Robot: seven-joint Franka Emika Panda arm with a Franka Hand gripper.
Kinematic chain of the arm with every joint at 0, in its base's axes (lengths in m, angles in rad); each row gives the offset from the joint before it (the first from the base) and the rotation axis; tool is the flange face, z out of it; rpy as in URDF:
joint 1: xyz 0 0 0.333 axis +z
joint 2: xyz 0 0 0 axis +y
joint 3: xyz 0 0 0.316 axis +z
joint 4: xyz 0.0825 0 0 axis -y
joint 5: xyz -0.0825 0 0.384 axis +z
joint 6: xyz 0 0 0 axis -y
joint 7: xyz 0.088 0 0 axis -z
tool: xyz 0 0 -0.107 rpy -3.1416 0 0
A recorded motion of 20 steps. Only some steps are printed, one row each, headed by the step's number.
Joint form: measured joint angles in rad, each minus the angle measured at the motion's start. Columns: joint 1, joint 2, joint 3, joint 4, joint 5, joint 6, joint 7.
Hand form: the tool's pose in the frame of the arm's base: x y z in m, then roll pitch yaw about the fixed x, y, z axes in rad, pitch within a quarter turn. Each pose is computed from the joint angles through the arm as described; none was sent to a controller.
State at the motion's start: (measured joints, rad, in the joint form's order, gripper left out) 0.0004 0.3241 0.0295 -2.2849 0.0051 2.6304 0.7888
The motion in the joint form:
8: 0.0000 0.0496 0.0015 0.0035 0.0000 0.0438 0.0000
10: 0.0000 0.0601 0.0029 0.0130 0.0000 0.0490 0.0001
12: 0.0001 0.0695 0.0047 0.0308 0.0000 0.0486 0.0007
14: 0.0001 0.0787 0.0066 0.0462 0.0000 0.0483 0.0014
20: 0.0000 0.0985 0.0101 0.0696 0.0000 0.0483 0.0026
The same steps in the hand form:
8: 0.5344 0.0171 0.1910 -3.1183 -0.0038 -0.7642
10: 0.5373 0.0179 0.1891 -3.1147 -0.0062 -0.7632
12: 0.5431 0.0191 0.1901 -3.1083 -0.0111 -0.7623
14: 0.5479 0.0203 0.1904 -3.1034 -0.0145 -0.7615
20: 0.5543 0.0225 0.1877 -3.0993 -0.0155 -0.7601

